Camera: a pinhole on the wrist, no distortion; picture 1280 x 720 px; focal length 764.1 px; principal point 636.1 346.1 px. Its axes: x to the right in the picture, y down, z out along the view. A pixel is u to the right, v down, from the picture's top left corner.
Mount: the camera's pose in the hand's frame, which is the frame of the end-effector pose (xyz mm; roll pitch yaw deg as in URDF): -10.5 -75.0 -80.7 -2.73 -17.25 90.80
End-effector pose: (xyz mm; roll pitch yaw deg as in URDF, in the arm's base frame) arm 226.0 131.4 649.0 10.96 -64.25 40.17
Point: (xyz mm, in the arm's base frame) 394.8 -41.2 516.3
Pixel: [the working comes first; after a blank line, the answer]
In the camera's frame: -150.0 98.8 108.2

outside the picture
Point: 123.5 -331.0 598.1
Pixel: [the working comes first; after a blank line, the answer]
In the camera's frame: -5.0 178.4 478.2

628.1 631.2
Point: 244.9 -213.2 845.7
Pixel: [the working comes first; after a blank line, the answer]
In the camera's frame: -19.6 -115.5 420.7

600.5 136.3
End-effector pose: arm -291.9 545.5 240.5 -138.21 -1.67 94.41
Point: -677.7 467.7 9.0
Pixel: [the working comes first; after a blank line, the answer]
In the camera's frame: 92.4 20.8 509.5

774.7 377.2
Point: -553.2 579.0 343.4
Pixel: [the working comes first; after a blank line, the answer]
In the camera's frame: -124.9 -75.0 220.9

204.1 86.7
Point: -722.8 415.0 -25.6
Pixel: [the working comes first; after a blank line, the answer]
In the camera's frame: 96.3 68.2 570.7

765.0 437.4
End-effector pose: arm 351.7 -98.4 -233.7 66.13 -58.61 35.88
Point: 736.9 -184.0 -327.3
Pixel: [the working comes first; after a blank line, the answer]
In the camera's frame: -209.9 -77.9 313.5

124.6 156.1
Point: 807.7 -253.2 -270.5
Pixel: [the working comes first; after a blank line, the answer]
In the camera's frame: -206.7 -139.5 409.6

250.4 85.9
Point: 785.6 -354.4 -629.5
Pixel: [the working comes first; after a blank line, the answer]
In the camera's frame: -330.3 206.2 479.3

109.5 674.8
